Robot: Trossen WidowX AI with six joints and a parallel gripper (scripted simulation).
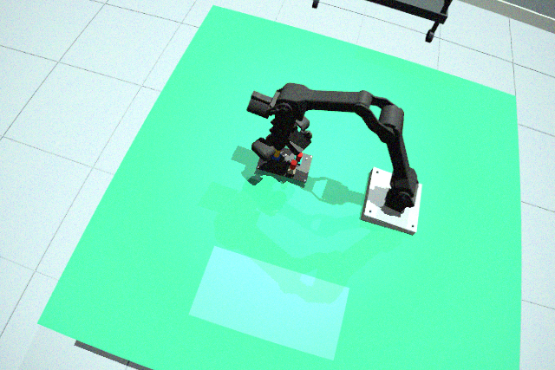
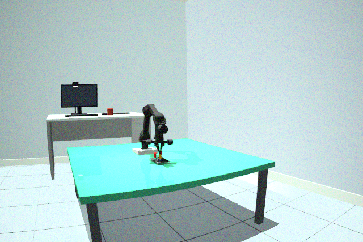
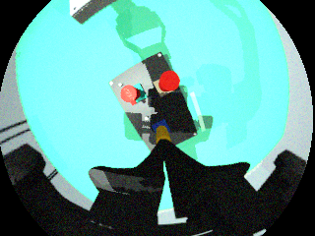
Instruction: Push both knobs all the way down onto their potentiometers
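The yellow knob is 2 cm below my gripper tip. Round my gripper tip: red knob (6 cm behind, 2 cm to the right, 2 cm below).
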